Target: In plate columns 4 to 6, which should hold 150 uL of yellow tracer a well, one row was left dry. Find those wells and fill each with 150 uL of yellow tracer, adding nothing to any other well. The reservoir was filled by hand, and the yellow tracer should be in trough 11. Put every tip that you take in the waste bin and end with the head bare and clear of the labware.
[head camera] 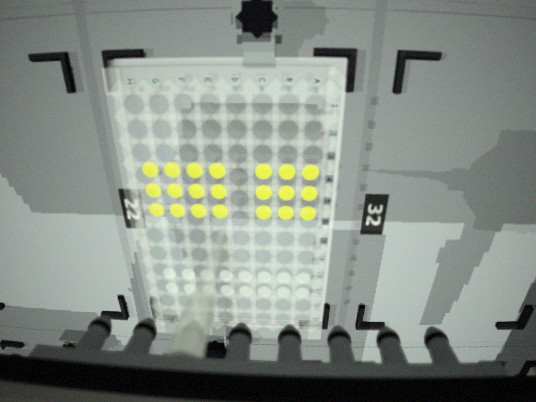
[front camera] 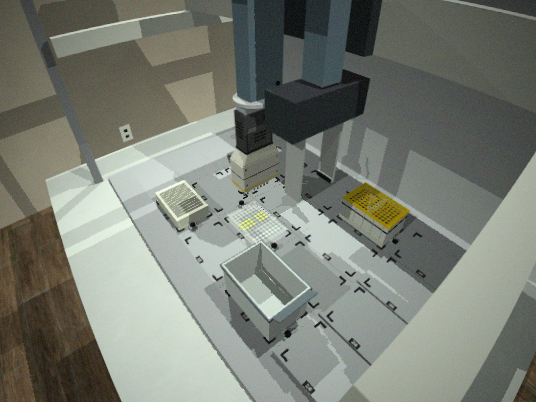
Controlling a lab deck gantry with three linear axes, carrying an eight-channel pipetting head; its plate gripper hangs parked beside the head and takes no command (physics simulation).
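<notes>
The plate (front camera: 272, 233) (head camera: 200, 67) lies below and ahead of the pipetting head (front camera: 255, 167) (head camera: 280, 369). In the head view, yellow fills columns 4 to 6 in rows A to C and E to H; the row D wells (head camera: 239, 198) there look grey and dry. One pale tip (head camera: 199, 312) sits on the third nozzle from the left, its end above the plate; its contents cannot be told. The other nozzles are bare. The reservoir (front camera: 174, 214) stands beside the plate; its trough contents do not show clearly. The parked plate gripper (front camera: 310, 186) is open and empty beside the head.
The waste bin (front camera: 248, 302) stands open in front of the plate. The yellow tip rack (front camera: 376, 206) stands to the right. Pale white wells (head camera: 263, 283) show in plate columns 9 and 10. A black knob (head camera: 257, 18) stands at the plate's far edge in the head view.
</notes>
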